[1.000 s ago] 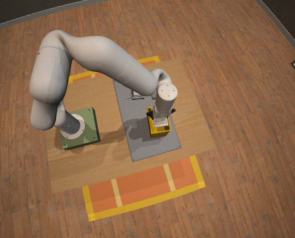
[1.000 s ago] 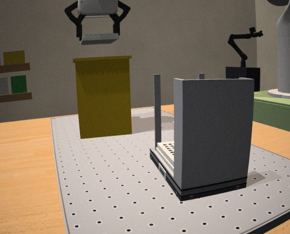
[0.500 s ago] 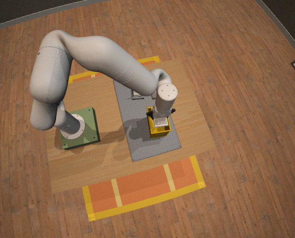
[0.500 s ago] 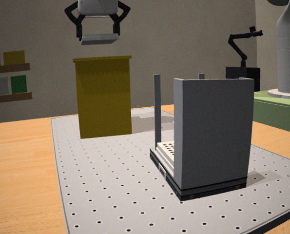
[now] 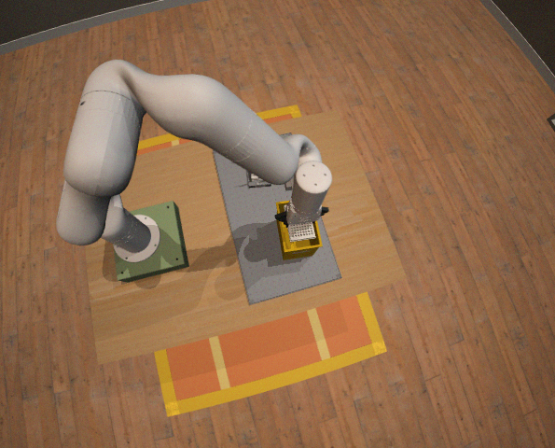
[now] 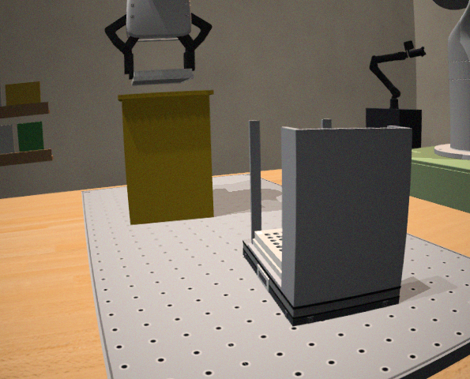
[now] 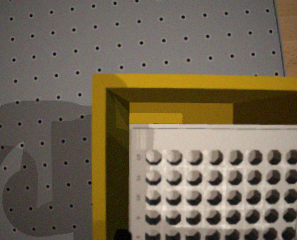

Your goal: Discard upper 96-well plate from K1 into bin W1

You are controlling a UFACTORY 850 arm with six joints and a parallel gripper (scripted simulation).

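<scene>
Now: hand 130 mm above the yellow plastics bin W1.
</scene>
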